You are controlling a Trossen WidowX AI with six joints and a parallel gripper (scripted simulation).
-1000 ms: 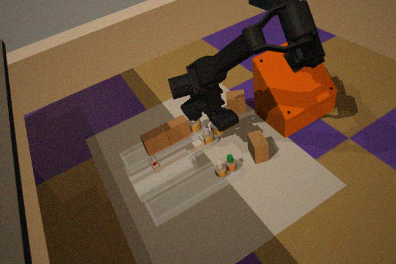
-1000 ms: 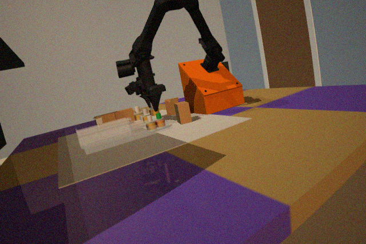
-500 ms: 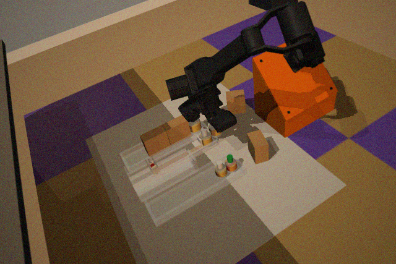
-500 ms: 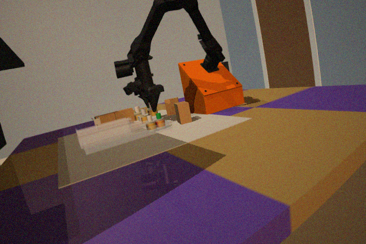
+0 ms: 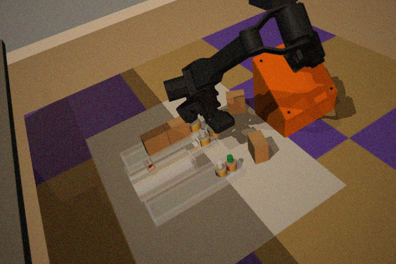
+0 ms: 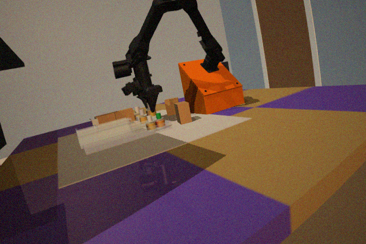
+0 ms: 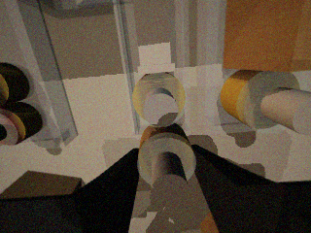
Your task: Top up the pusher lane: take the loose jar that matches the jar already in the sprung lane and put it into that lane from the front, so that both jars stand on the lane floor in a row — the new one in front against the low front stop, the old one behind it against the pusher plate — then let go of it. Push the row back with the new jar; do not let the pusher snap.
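The clear lane rack is 17 cm ahead of my gripper tip, 3 cm below it and 2 cm to the left of it. Round my gripper tip: red mark: 23 cm ahead, 3 cm to the left, 2 cm above.
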